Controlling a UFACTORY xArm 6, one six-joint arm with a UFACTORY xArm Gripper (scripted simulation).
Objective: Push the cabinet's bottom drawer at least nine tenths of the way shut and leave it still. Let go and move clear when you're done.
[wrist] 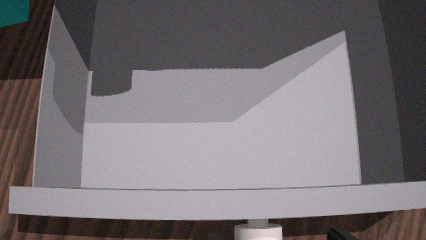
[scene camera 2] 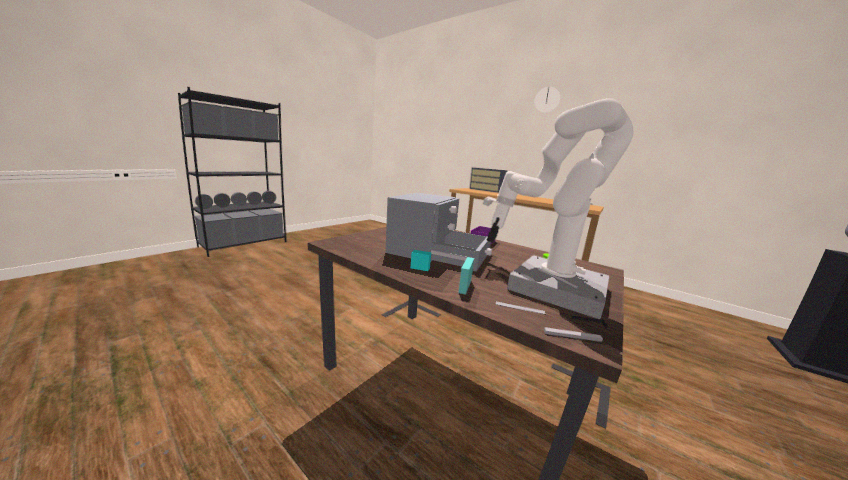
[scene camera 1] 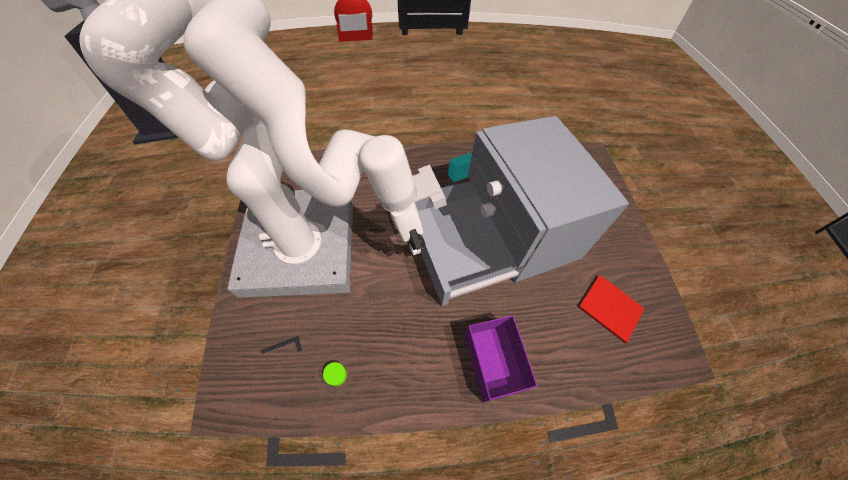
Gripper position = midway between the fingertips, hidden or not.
I see my gripper (scene camera 1: 415, 236), a purple bin (scene camera 1: 499, 348), a red plate (scene camera 1: 618, 313) and a bottom drawer (scene camera 1: 464, 251).
The bottom drawer shows as well in the wrist view (wrist: 174, 103) and in scene camera 2 (scene camera 2: 458, 246). The wrist view does not show the purple bin: it is out of frame. The wrist view misses the red plate: it is out of frame.
